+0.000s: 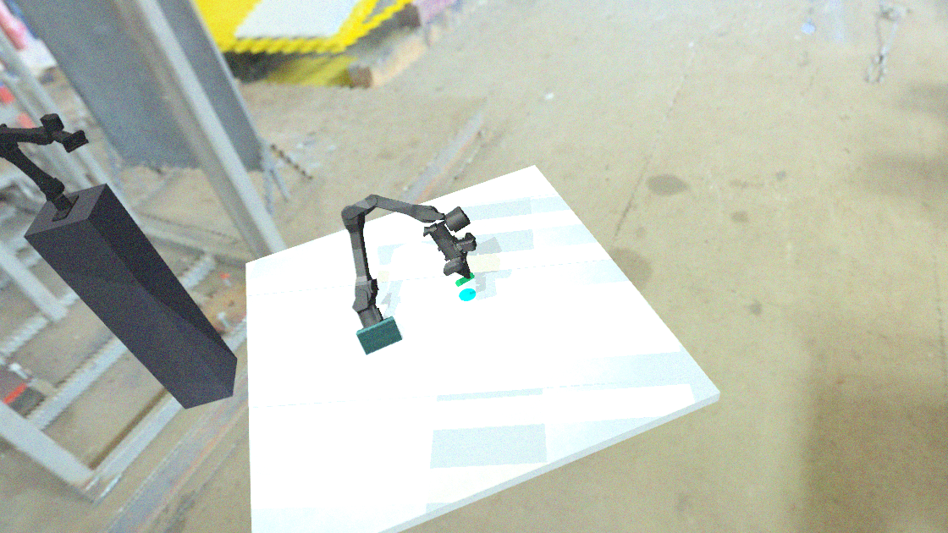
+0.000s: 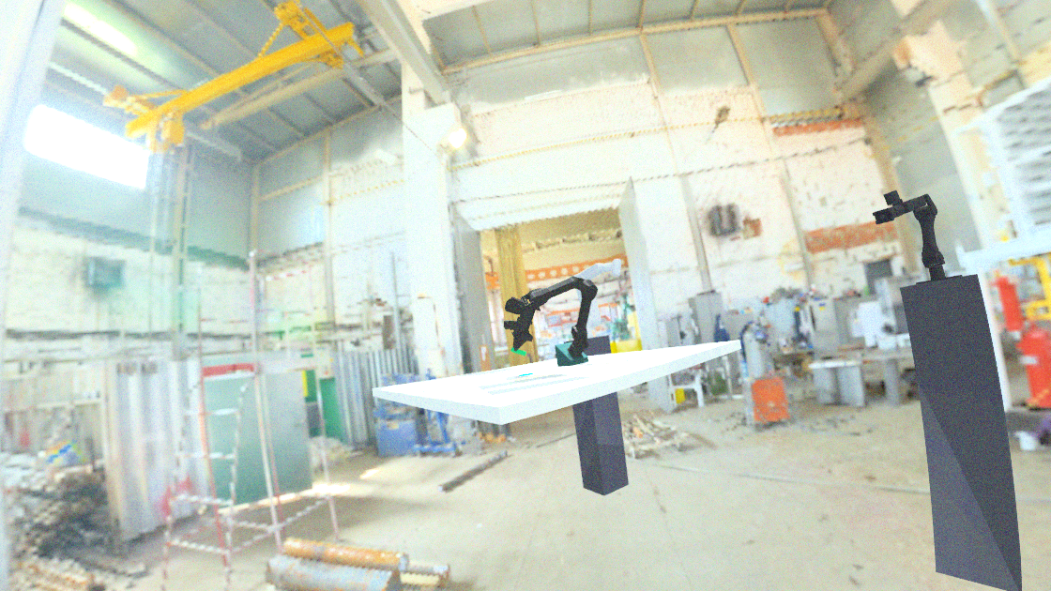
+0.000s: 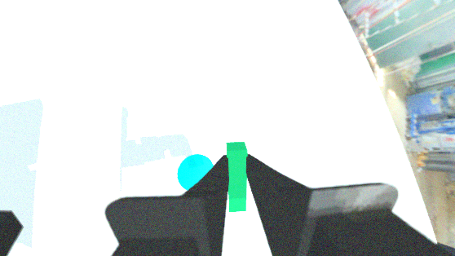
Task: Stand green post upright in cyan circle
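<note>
Right now the cyan circle is 20 mm behind my gripper tip, 40 mm to the left of it and 110 mm below it. Also, from my gripper tip: green post (20 mm behind, 10 mm below).
</note>
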